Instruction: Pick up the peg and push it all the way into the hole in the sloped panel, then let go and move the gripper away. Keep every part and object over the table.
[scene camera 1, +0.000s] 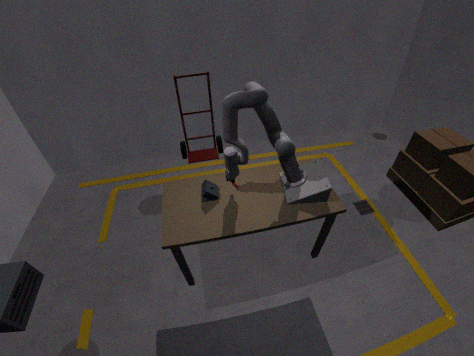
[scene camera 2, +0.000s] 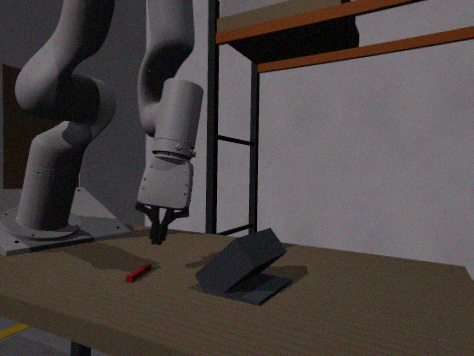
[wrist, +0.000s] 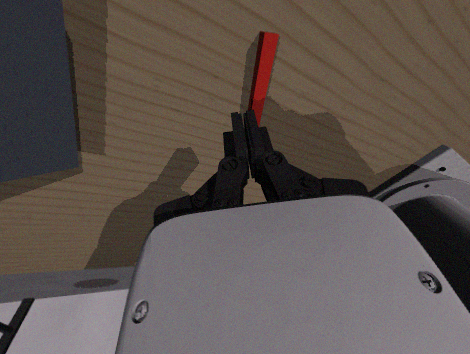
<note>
I see my gripper (scene camera 2: 156, 244) and a red peg (wrist: 267, 43).
My gripper shows as well in the wrist view (wrist: 243, 128).
</note>
